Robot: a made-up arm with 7 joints.
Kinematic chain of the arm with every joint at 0, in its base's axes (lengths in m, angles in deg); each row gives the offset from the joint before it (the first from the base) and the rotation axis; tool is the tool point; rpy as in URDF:
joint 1: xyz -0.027 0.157 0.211 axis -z
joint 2: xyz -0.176 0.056 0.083 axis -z
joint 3: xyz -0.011 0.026 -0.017 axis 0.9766 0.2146 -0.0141
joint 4: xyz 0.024 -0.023 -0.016 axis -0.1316 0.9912 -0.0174
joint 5: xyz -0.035 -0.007 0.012 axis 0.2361 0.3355 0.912
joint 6: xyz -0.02 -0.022 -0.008 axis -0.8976 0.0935 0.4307
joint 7: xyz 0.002 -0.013 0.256 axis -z
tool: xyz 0.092 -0.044 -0.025 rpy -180 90 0
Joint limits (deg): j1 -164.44..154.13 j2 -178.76..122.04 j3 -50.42..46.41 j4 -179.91..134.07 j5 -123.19..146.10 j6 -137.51..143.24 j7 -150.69..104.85
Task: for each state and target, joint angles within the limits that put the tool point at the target. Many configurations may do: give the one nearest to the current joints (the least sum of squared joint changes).
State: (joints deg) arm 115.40 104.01 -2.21 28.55 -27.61 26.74 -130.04
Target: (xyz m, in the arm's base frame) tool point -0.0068 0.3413 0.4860
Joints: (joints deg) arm 112.56 116.61 18.88 36.56 -17.32 2.10 -128.26
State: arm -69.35 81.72 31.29 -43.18 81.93 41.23 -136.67
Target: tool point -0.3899 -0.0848 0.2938
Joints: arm -58.29 56.08 17.78 -30.23 83.47 68.05 -148.08
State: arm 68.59 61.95 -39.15 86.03 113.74 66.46 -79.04
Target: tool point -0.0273 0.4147 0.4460
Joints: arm 121.88 76.47 -16.49 87.00 136.80 73.15 -88.16
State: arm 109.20 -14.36 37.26 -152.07 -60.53 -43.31 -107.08
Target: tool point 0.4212 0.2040 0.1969
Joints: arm 131.82 -29.66 46.41 -143.16 -88.13 -46.39 -123.14
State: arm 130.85 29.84 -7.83 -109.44 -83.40 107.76 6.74
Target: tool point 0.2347 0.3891 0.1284
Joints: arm 118.97 24.18 -12.75 -147.84 -87.15 57.42 21.93
